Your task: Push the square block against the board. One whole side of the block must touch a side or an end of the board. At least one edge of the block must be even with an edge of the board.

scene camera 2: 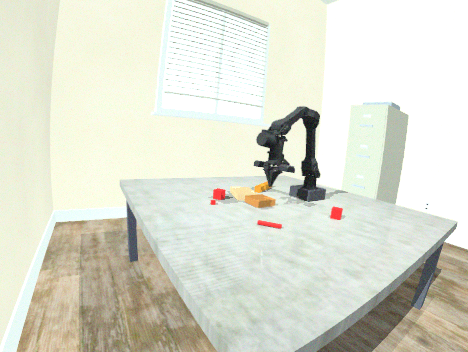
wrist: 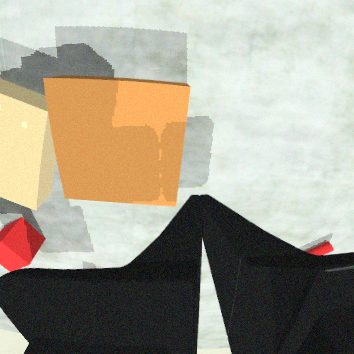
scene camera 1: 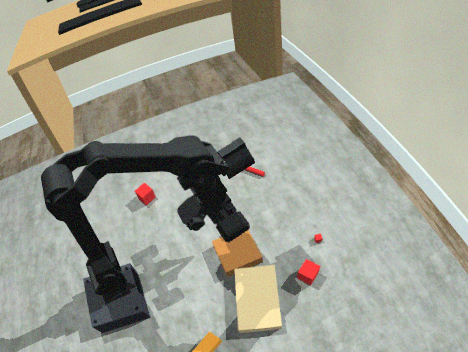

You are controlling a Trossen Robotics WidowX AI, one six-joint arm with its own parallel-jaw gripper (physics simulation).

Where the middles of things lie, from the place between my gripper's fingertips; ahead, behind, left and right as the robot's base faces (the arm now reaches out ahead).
The square block (scene camera 1: 242,252) lies 8 cm below my hand and 5 cm to the right of it. Also, from my hand: pale board (scene camera 1: 258,309): 19 cm to the right, 8 cm below, 1 cm ahead.
